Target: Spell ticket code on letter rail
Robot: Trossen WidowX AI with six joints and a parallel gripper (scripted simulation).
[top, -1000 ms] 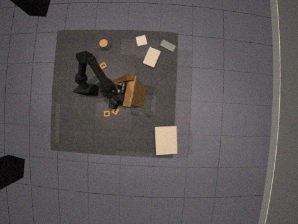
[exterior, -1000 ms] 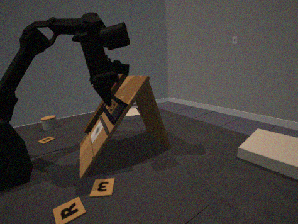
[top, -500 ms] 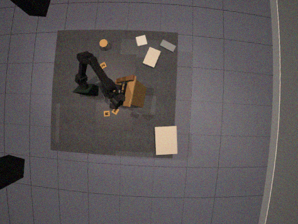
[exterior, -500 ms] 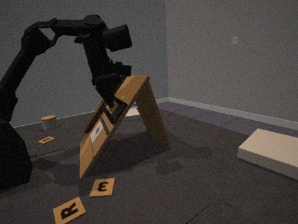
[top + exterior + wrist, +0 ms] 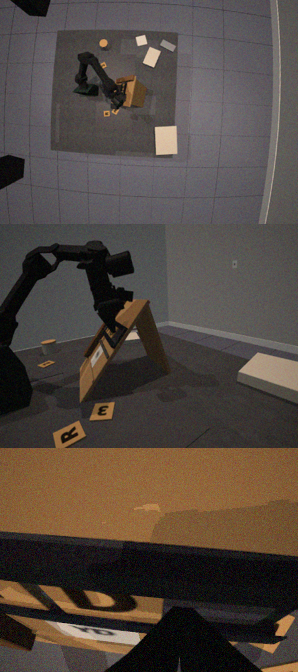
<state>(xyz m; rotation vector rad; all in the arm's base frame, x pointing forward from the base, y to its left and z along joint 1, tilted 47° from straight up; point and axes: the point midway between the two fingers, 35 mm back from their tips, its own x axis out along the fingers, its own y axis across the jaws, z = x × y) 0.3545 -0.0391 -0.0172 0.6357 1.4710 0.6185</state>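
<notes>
Now: gripper tip 40 mm to the right of the letter tile d and 10 mm above it. The rest, counted from my gripper tip: white ticket: 80 mm below, 70 mm to the left, 60 mm behind; then letter tile: 170 mm below, 120 mm to the right, 80 mm behind; then cream slab: 470 mm to the left, 180 mm ahead, 160 mm below.
</notes>
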